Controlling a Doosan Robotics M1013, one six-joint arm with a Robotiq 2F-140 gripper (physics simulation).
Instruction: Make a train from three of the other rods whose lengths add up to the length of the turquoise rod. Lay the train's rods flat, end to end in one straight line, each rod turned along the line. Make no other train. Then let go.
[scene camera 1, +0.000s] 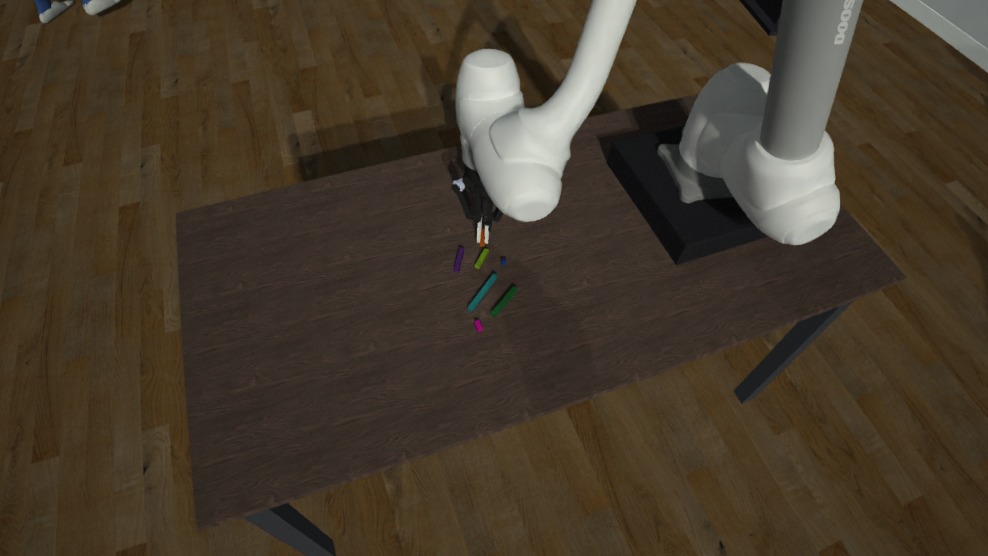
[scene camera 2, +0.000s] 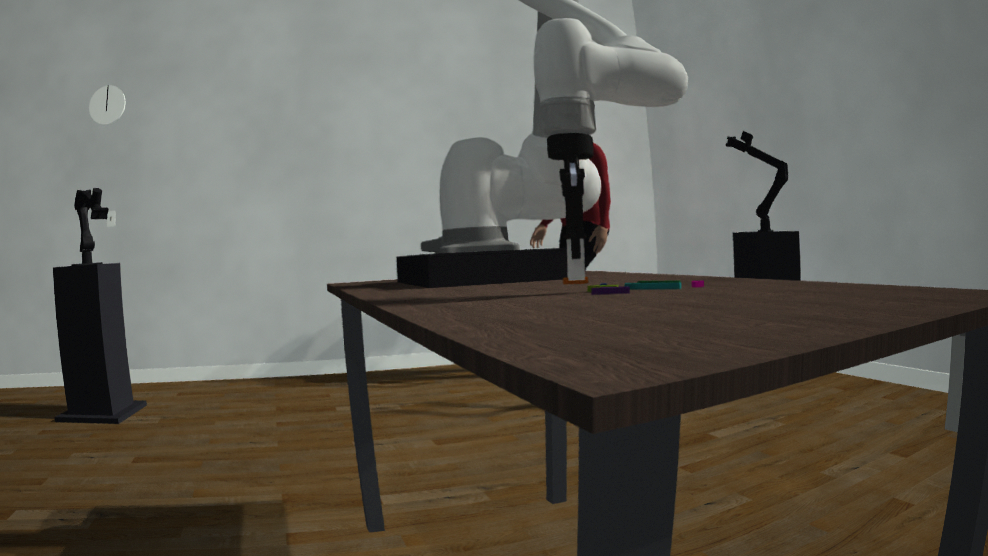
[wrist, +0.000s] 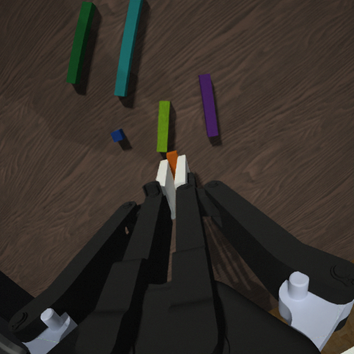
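Seen in the pictures: gripper, between the fingertips: (scene camera 1: 482, 238) (scene camera 2: 576, 280); arm's base, origin of its link: (scene camera 1: 703, 171) (scene camera 2: 475, 252).
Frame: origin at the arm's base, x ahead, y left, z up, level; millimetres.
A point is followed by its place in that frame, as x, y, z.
My gripper (scene camera 1: 482, 235) @(538, 87, -47) (scene camera 2: 575, 268) @(538, 87, -47) (wrist: 176, 170) points down and is shut on the orange rod (scene camera 1: 482, 242) @(541, 102, -43) (scene camera 2: 567, 280) @(539, 72, -47) (wrist: 172, 157), held level, low over the table and partly hidden by the fingers. A lime rod (scene camera 1: 481, 258) @(548, 133, -58) (wrist: 163, 126) lies beyond its far end in the wrist view. A purple rod (scene camera 1: 458, 258) @(597, 126, -58) (scene camera 2: 610, 291) @(600, 124, -64) (wrist: 208, 105) lies right of the lime one there, a small blue rod (scene camera 1: 503, 261) @(503, 148, -58) (wrist: 117, 135) left. The turquoise rod (scene camera 1: 482, 292) @(560, 219, -58) (scene camera 2: 663, 284) @(576, 227, -60) (wrist: 128, 50) and dark green rod (scene camera 1: 504, 300) @(519, 245, -58) (wrist: 80, 44) lie farther out. A magenta rod (scene camera 1: 478, 325) @(580, 295, -58) (scene camera 2: 697, 283) @(585, 289, -62) lies past them.
The wooden table (scene camera 1: 310, 331) @(909, 254, -68) (scene camera 2: 725, 331) @(1066, 68, -68) bears all the rods. The arm's black base block (scene camera 1: 680, 228) @(122, 159, 2) (scene camera 2: 476, 268) @(171, -23, -33) stands at one end of the table. A person in red (scene camera 2: 602, 179) stands behind the arm. Two black pedestals (scene camera 2: 86, 338) (scene camera 2: 765, 255) carry small arms.
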